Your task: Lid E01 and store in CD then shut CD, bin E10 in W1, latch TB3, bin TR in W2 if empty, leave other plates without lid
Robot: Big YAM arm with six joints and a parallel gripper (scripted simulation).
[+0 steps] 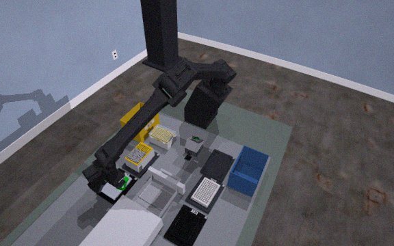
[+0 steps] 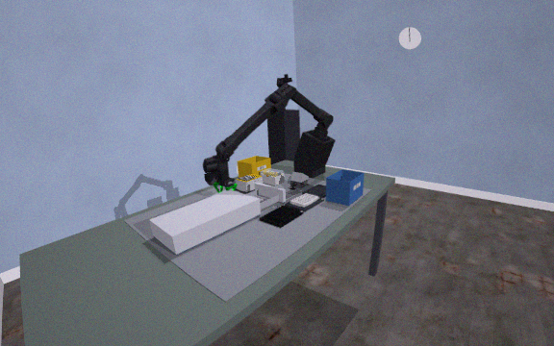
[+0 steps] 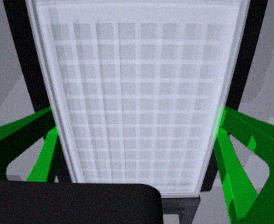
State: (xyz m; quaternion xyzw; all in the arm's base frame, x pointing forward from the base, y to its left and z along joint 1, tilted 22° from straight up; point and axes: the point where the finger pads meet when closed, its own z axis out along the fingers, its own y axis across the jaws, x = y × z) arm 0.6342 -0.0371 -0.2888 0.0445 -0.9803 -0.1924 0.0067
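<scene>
Now: hand right at the clear plate. From my hand the other things lie so: black nest (10 mm below); tip rack TR (180 mm behind, 10 mm to the right, 40 mm above); plate lid (right at my hand).
</scene>
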